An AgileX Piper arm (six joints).
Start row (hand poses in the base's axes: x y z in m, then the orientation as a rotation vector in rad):
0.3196 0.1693 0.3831 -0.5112 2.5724 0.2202
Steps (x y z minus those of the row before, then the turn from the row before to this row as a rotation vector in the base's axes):
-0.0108 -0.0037 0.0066 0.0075 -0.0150 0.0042
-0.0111 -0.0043 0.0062 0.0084 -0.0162 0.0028
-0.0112 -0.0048 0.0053 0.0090 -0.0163 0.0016
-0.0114 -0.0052 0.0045 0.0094 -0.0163 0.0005
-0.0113 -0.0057 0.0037 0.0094 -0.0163 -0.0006
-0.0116 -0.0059 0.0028 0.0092 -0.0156 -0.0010
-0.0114 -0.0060 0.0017 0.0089 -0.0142 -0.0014
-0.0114 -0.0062 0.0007 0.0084 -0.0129 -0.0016
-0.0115 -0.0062 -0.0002 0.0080 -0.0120 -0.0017
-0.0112 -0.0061 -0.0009 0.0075 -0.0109 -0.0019
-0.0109 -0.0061 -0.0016 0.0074 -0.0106 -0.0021
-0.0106 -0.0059 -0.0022 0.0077 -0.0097 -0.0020
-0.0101 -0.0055 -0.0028 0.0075 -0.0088 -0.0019
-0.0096 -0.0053 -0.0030 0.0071 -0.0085 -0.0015
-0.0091 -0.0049 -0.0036 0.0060 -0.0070 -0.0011
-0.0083 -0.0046 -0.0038 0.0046 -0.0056 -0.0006
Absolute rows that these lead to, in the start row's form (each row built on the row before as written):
0.3088 0.1656 0.3897 -0.5136 2.5552 0.2266
0.2977 0.1613 0.3959 -0.5138 2.5369 0.2332
0.2865 0.1565 0.4012 -0.5123 2.5186 0.2400
0.2751 0.1513 0.4057 -0.5092 2.5004 0.2468
0.2638 0.1456 0.4094 -0.5047 2.4824 0.2531
0.2522 0.1397 0.4122 -0.4998 2.4652 0.2591
0.2408 0.1337 0.4139 -0.4945 2.4495 0.2650
0.2294 0.1275 0.4146 -0.4891 2.4352 0.2705
0.2179 0.1213 0.4144 -0.4838 2.4219 0.2757
0.2067 0.1152 0.4135 -0.4785 2.4098 0.2805
0.1958 0.1091 0.4119 -0.4730 2.3980 0.2852
0.1852 0.1032 0.4097 -0.4674 2.3870 0.2905
0.1751 0.0977 0.4069 -0.4620 2.3769 0.2959
0.1655 0.0924 0.4039 -0.4573 2.3671 0.3010
0.1564 0.0875 0.4003 -0.4535 2.3590 0.3054
0.1481 0.0829 0.3965 -0.4509 2.3525 0.3088

